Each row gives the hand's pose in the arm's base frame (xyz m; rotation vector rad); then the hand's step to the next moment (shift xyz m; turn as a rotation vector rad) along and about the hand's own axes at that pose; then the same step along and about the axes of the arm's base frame.
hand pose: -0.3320 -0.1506 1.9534 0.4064 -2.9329 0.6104
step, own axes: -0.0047 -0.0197 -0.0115 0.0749 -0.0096 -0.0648
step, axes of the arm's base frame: 0.0108 -0.0116 0.0171 -0.0650 0.0002 0.0753
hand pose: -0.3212 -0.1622 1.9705 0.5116 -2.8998 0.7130
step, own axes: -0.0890 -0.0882 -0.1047 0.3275 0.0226 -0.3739
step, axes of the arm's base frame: 0.1170 0.0019 0.1139 -0.3044 0.0969 0.3815
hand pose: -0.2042 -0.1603 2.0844 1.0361 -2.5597 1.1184
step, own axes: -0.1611 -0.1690 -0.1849 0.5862 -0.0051 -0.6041
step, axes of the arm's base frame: 0.2086 0.1337 0.1654 -0.5071 0.1062 0.6634
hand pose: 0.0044 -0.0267 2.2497 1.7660 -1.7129 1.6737
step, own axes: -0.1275 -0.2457 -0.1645 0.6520 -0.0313 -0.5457
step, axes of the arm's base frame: 0.1327 0.2772 0.0961 -0.4726 0.0329 0.7067
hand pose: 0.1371 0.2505 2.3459 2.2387 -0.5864 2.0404
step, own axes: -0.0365 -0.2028 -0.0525 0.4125 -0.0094 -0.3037
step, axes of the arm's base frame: 0.0117 0.2119 0.0138 -0.2629 -0.0009 0.4397
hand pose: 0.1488 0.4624 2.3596 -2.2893 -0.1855 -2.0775
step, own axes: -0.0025 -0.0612 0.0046 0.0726 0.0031 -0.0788
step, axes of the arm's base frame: -0.0029 0.0611 -0.0058 -0.0708 -0.0077 0.0801
